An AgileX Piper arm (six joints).
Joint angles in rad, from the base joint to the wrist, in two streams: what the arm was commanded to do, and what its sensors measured. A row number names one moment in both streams.
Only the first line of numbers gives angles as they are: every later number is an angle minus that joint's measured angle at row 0.
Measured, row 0:
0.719 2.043 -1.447 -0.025 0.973 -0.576
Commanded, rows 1 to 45:
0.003 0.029 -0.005 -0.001 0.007 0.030
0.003 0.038 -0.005 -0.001 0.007 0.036
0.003 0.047 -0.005 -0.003 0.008 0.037
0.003 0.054 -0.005 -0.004 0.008 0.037
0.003 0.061 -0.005 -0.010 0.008 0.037
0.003 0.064 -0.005 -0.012 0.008 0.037
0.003 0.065 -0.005 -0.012 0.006 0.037
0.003 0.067 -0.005 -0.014 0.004 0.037
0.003 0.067 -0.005 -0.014 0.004 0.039
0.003 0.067 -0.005 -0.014 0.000 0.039
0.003 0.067 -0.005 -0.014 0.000 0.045
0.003 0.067 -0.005 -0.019 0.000 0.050
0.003 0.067 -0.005 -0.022 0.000 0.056
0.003 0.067 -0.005 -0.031 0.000 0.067
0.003 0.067 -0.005 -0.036 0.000 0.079
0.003 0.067 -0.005 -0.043 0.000 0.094
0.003 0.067 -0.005 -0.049 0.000 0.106
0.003 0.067 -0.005 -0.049 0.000 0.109
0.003 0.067 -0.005 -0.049 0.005 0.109
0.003 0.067 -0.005 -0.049 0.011 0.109
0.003 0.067 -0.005 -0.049 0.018 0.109
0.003 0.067 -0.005 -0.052 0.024 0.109
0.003 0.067 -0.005 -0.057 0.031 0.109
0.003 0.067 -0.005 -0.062 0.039 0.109
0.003 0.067 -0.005 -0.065 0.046 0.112
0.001 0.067 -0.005 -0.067 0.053 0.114
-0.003 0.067 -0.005 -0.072 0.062 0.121
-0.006 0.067 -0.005 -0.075 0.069 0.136
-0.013 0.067 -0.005 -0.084 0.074 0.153
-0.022 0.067 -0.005 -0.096 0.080 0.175
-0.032 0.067 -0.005 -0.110 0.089 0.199
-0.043 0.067 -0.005 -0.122 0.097 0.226
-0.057 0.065 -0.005 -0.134 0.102 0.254
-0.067 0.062 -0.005 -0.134 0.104 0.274
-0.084 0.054 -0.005 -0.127 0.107 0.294
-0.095 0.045 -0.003 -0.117 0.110 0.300
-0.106 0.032 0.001 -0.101 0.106 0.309
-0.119 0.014 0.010 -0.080 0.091 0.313
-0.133 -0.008 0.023 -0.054 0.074 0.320
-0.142 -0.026 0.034 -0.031 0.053 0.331
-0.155 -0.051 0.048 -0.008 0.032 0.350
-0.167 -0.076 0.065 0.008 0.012 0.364
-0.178 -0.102 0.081 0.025 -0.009 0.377
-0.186 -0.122 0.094 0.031 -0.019 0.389
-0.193 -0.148 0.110 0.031 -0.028 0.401
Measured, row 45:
-0.161 -0.056 0.064 -0.004 0.024 0.353
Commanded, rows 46 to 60:
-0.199 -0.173 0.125 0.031 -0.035 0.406
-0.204 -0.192 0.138 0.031 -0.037 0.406
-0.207 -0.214 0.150 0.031 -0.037 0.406
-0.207 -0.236 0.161 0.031 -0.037 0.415
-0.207 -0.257 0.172 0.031 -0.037 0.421
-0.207 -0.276 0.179 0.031 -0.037 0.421
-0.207 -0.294 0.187 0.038 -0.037 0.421
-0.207 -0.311 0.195 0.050 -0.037 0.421
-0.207 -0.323 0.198 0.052 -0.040 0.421
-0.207 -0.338 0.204 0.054 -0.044 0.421
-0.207 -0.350 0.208 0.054 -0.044 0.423
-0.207 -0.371 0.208 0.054 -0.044 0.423
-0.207 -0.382 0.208 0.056 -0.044 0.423
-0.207 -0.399 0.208 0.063 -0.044 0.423
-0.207 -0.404 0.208 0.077 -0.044 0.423
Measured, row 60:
-0.201 -0.368 0.207 0.056 -0.031 0.419
